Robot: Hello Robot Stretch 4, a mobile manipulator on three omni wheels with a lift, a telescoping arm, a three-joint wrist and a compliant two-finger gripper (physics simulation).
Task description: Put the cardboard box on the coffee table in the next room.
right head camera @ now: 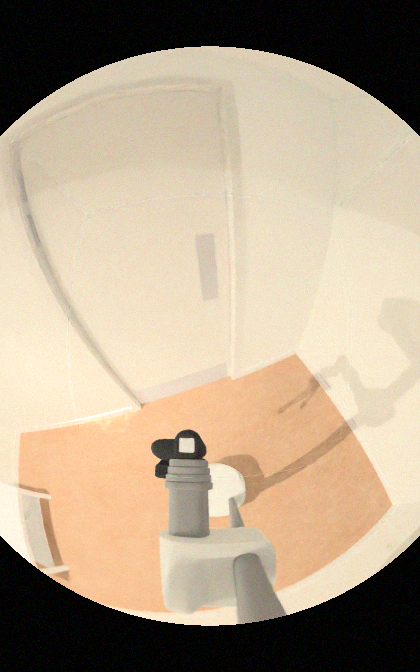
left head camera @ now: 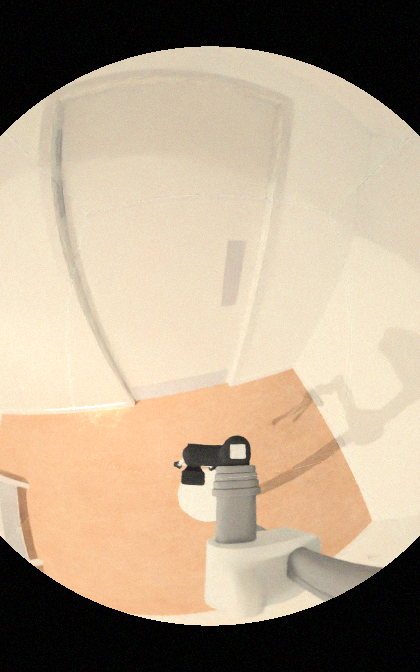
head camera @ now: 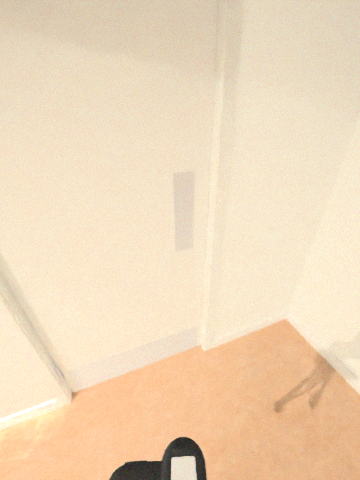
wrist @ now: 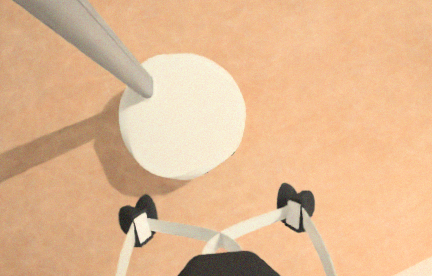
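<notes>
My gripper point(wrist: 216, 204) is open in the wrist view, its two dark fingertips wide apart with bare floor between them. It is above the floor, beside my round white base point(wrist: 185, 115). In both head side views the wrist and arm hang over the floor, and the fingers are mostly hidden. Neither the cardboard box nor the coffee table shows in any view.
A closed pale door point(head camera: 115, 210) point(left head camera: 165, 280) point(right head camera: 140, 280) with a grey plate stands ahead in a white frame. Walls meet in a corner to its right, where my shadow falls. A white piece of furniture point(left head camera: 10, 505) point(right head camera: 37, 530) is at the lower left.
</notes>
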